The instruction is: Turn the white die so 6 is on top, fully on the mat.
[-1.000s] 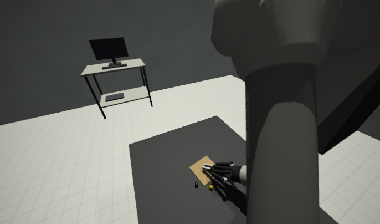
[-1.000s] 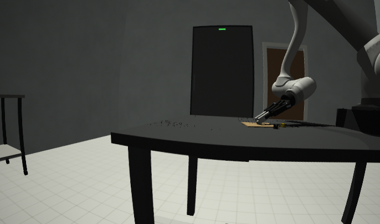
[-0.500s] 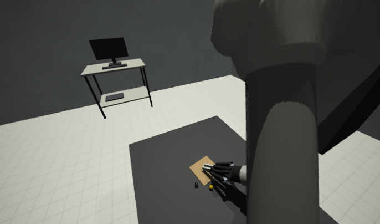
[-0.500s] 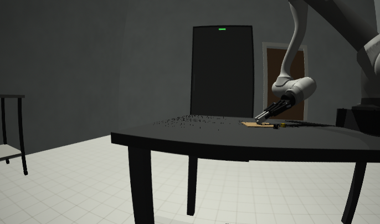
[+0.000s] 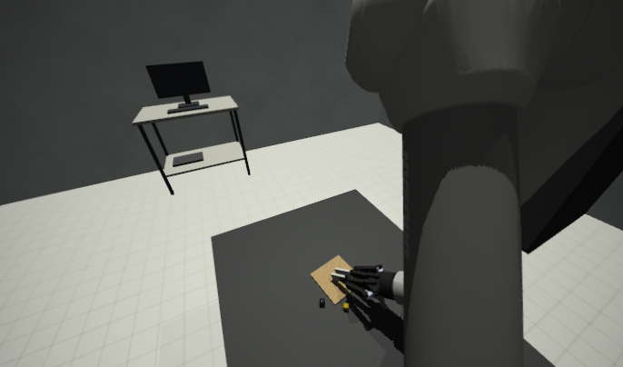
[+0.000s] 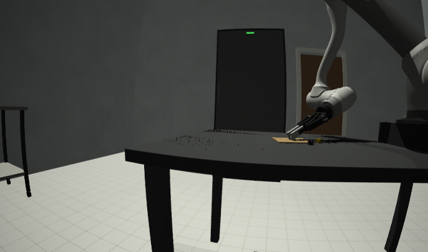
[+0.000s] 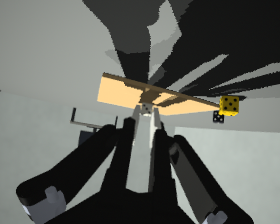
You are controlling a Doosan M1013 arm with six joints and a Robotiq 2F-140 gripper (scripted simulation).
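Now: hand 2 cm short of the white die, 2 cm above it and 1 cm to the right of it. Also, from my hand: tan mat (3 cm below, 2 cm ahead, 1 cm to the left); then yellow die (8 cm behind, 5 cm to the left, 3 cm below); then black die (10 cm to the left, 3 cm below, 3 cm behind).
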